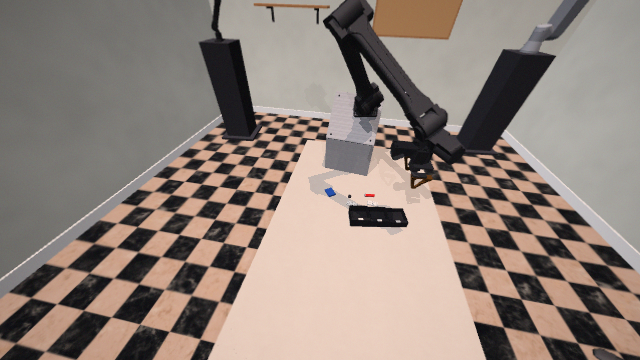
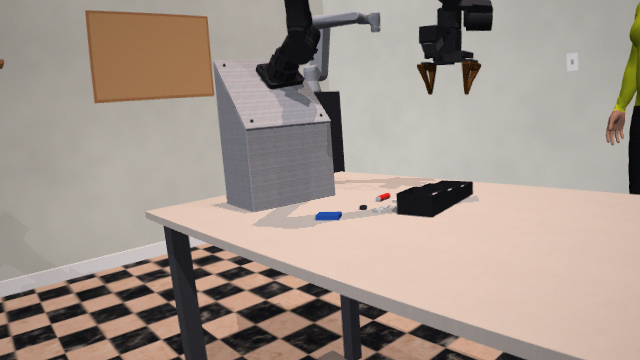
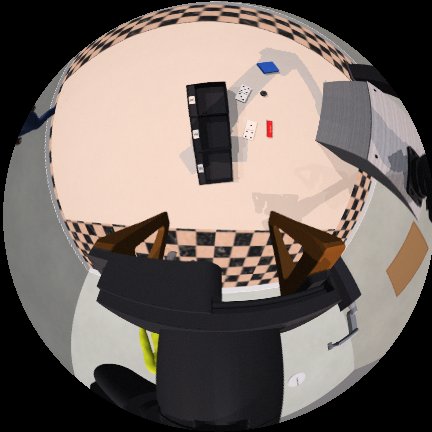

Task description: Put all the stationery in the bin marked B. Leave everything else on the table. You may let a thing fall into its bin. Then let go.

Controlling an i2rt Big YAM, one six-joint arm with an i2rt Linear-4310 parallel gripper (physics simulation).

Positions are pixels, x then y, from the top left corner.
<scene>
A black three-compartment bin unit shows in image 1, in image 2 (429,200) and in image 3. One and the same spot on the black three-compartment bin unit: (image 3: 207,103) is (image 1: 360,217).
</scene>
